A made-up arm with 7 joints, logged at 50 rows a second.
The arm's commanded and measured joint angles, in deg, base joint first. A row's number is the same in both.
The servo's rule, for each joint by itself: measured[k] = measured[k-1] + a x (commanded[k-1-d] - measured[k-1]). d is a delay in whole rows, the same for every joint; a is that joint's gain. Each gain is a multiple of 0.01, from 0.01 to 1. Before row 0 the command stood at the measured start. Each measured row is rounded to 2 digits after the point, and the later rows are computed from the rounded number. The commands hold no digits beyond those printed.
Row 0, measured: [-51.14 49.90 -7.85 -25.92 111.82 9.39 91.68]
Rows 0 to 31, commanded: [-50.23 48.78 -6.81 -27.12 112.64 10.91 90.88]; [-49.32 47.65 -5.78 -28.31 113.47 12.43 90.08]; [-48.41 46.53 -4.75 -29.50 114.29 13.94 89.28]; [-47.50 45.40 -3.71 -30.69 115.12 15.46 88.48]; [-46.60 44.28 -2.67 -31.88 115.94 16.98 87.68]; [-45.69 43.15 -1.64 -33.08 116.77 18.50 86.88]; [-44.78 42.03 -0.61 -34.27 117.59 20.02 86.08]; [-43.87 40.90 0.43 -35.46 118.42 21.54 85.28]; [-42.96 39.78 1.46 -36.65 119.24 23.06 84.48]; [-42.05 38.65 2.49 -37.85 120.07 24.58 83.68]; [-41.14 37.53 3.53 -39.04 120.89 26.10 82.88]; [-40.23 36.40 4.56 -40.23 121.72 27.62 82.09]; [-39.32 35.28 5.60 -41.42 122.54 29.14 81.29]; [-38.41 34.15 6.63 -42.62 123.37 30.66 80.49]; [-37.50 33.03 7.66 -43.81 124.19 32.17 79.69]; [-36.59 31.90 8.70 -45.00 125.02 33.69 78.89]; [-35.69 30.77 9.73 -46.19 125.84 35.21 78.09]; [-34.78 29.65 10.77 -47.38 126.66 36.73 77.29]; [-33.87 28.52 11.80 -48.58 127.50 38.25 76.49]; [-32.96 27.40 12.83 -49.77 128.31 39.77 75.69]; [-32.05 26.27 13.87 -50.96 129.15 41.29 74.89]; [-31.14 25.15 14.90 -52.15 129.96 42.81 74.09]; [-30.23 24.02 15.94 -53.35 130.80 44.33 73.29]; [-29.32 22.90 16.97 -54.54 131.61 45.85 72.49]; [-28.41 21.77 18.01 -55.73 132.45 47.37 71.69]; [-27.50 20.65 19.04 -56.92 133.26 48.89 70.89]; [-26.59 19.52 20.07 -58.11 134.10 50.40 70.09]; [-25.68 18.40 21.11 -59.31 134.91 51.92 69.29]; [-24.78 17.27 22.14 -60.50 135.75 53.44 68.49]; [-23.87 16.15 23.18 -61.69 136.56 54.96 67.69]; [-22.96 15.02 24.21 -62.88 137.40 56.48 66.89]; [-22.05 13.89 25.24 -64.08 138.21 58.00 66.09]
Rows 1 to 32, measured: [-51.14 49.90 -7.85 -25.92 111.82 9.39 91.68]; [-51.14 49.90 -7.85 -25.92 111.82 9.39 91.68]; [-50.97 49.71 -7.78 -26.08 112.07 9.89 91.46]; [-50.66 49.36 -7.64 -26.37 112.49 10.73 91.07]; [-50.23 48.88 -7.44 -26.78 113.03 11.79 90.57]; [-49.71 48.29 -7.18 -27.29 113.66 13.00 89.98]; [-49.12 47.61 -6.86 -27.89 114.34 14.31 89.34]; [-48.47 46.85 -6.49 -28.56 115.07 15.69 88.65]; [-47.77 46.03 -6.08 -29.30 115.83 17.12 87.93]; [-47.03 45.16 -5.62 -30.10 116.61 18.58 87.19]; [-46.26 44.25 -5.12 -30.95 117.40 20.06 86.43]; [-45.46 43.30 -4.59 -31.85 118.20 21.55 85.66]; [-44.64 42.32 -4.02 -32.78 119.01 23.05 84.88]; [-43.80 41.31 -3.42 -33.75 119.82 24.56 84.10]; [-42.95 40.28 -2.79 -34.75 120.64 26.07 83.31]; [-42.09 39.24 -2.13 -35.77 121.46 27.58 82.52]; [-41.22 38.18 -1.44 -36.82 122.28 29.09 81.73]; [-40.34 37.11 -0.73 -37.88 123.10 30.61 80.93]; [-39.46 36.03 0.00 -38.96 123.92 32.13 80.13]; [-38.57 34.95 0.75 -40.05 124.74 33.65 79.33]; [-37.68 33.86 1.52 -41.16 125.57 35.17 78.53]; [-36.78 32.76 2.31 -42.28 126.39 36.69 77.73]; [-35.88 31.66 3.12 -43.41 127.22 38.21 76.93]; [-34.98 30.55 3.94 -44.55 128.04 39.73 76.13]; [-34.08 29.44 4.78 -45.69 128.87 41.25 75.33]; [-33.18 28.33 5.63 -46.84 129.69 42.77 74.53]; [-32.27 27.21 6.50 -48.00 130.52 44.29 73.73]; [-31.36 26.09 7.38 -49.16 131.34 45.81 72.93]; [-30.45 24.97 8.27 -50.32 132.17 47.32 72.13]; [-29.54 23.85 9.17 -51.49 132.99 48.84 71.33]; [-28.64 22.73 10.08 -52.66 133.82 50.36 70.53]; [-27.73 21.61 11.00 -53.83 134.64 51.88 69.73]
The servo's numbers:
d 2
a 0.19 0.17 0.07 0.13 0.30 0.33 0.28

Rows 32 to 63, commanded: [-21.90 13.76 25.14 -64.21 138.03 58.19 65.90]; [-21.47 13.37 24.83 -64.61 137.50 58.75 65.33]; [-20.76 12.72 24.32 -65.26 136.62 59.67 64.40]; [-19.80 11.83 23.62 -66.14 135.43 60.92 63.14]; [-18.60 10.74 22.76 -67.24 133.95 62.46 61.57]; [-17.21 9.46 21.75 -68.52 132.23 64.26 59.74]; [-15.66 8.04 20.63 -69.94 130.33 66.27 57.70]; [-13.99 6.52 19.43 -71.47 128.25 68.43 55.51]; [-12.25 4.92 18.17 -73.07 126.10 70.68 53.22]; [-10.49 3.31 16.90 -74.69 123.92 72.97 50.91]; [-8.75 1.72 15.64 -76.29 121.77 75.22 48.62]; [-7.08 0.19 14.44 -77.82 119.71 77.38 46.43]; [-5.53 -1.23 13.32 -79.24 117.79 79.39 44.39]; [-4.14 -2.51 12.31 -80.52 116.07 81.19 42.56]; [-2.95 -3.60 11.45 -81.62 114.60 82.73 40.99]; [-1.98 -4.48 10.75 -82.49 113.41 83.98 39.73]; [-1.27 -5.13 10.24 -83.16 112.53 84.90 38.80]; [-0.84 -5.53 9.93 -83.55 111.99 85.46 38.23]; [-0.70 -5.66 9.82 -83.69 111.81 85.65 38.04]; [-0.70 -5.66 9.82 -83.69 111.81 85.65 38.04]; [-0.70 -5.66 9.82 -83.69 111.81 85.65 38.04]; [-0.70 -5.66 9.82 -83.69 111.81 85.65 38.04]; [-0.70 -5.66 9.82 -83.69 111.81 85.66 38.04]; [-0.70 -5.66 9.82 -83.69 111.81 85.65 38.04]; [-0.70 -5.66 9.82 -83.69 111.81 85.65 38.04]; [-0.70 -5.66 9.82 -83.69 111.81 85.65 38.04]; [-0.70 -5.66 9.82 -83.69 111.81 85.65 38.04]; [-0.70 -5.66 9.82 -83.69 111.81 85.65 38.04]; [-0.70 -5.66 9.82 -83.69 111.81 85.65 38.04]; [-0.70 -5.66 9.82 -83.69 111.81 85.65 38.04]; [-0.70 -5.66 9.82 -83.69 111.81 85.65 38.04]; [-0.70 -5.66 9.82 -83.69 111.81 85.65 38.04]
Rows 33 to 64, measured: [-26.82 20.49 11.92 -55.01 135.47 53.40 68.93]; [-25.91 19.37 12.85 -56.19 136.29 54.92 68.13]; [-25.15 18.42 13.71 -57.23 136.81 56.00 67.51]; [-24.45 17.56 14.49 -58.19 137.02 56.91 66.90]; [-23.75 16.74 15.18 -59.11 136.90 57.82 66.20]; [-23.00 15.91 15.77 -60.02 136.46 58.84 65.34]; [-22.16 15.03 16.26 -60.96 135.71 60.03 64.28]; [-21.22 14.08 16.64 -61.94 134.67 61.43 63.01]; [-20.16 13.05 16.92 -62.98 133.37 63.03 61.52]; [-18.99 11.94 17.10 -64.08 131.83 64.81 59.84]; [-17.71 10.75 17.17 -65.25 130.11 66.75 57.99]; [-16.34 9.49 17.15 -66.48 128.25 68.80 56.01]; [-14.90 8.17 17.04 -67.76 126.31 70.92 53.94]; [-13.41 6.81 16.86 -69.07 124.33 73.05 51.84]; [-11.91 5.44 16.61 -70.39 122.37 75.14 49.75]; [-10.43 4.09 16.31 -71.71 120.48 77.14 47.74]; [-9.01 2.78 15.97 -73.00 118.72 78.98 45.85]; [-7.67 1.55 15.60 -74.23 117.13 80.63 44.14]; [-6.45 0.41 15.22 -75.39 115.75 82.04 42.64]; [-5.38 -0.60 14.85 -76.45 114.62 83.17 41.41]; [-4.49 -1.46 14.50 -77.39 113.78 83.99 40.47]; [-3.77 -2.17 14.17 -78.21 113.19 84.54 39.79]; [-3.19 -2.76 13.87 -78.92 112.78 84.91 39.30]; [-2.72 -3.25 13.59 -79.54 112.49 85.15 38.95]; [-2.34 -3.66 13.33 -80.08 112.29 85.32 38.70]; [-2.03 -4.00 13.08 -80.55 112.15 85.43 38.52]; [-1.78 -4.28 12.85 -80.96 112.05 85.50 38.39]; [-1.57 -4.51 12.64 -81.31 111.98 85.55 38.29]; [-1.40 -4.71 12.44 -81.62 111.93 85.58 38.22]; [-1.27 -4.87 12.26 -81.89 111.89 85.60 38.17]; [-1.16 -5.00 12.09 -82.12 111.87 85.62 38.13]; [-1.07 -5.11 11.93 -82.32 111.85 85.63 38.10]
